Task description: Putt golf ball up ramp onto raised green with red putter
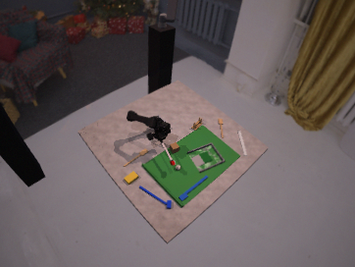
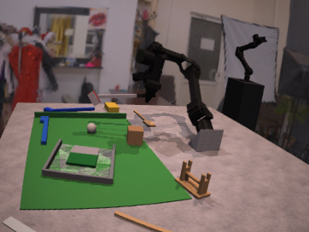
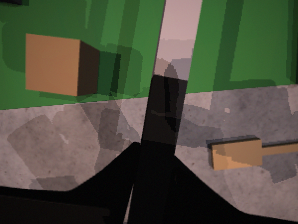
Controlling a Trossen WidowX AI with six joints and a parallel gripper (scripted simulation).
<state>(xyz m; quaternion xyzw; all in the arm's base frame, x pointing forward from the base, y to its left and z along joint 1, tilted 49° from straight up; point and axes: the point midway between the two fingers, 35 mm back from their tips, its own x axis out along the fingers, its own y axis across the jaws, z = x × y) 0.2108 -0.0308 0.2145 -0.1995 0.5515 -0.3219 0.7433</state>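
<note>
Now: gripper tip 70 mm short of the brown cube, 100 mm to the right of it and 110 mm above it. From my gripper tip the other things lie so: yellow block (70 mm ahead, 350 mm to the right, 130 mm below); red putter (110 mm ahead, 30 mm to the right, 10 mm above); white golf ball (230 mm ahead, 120 mm below).
</note>
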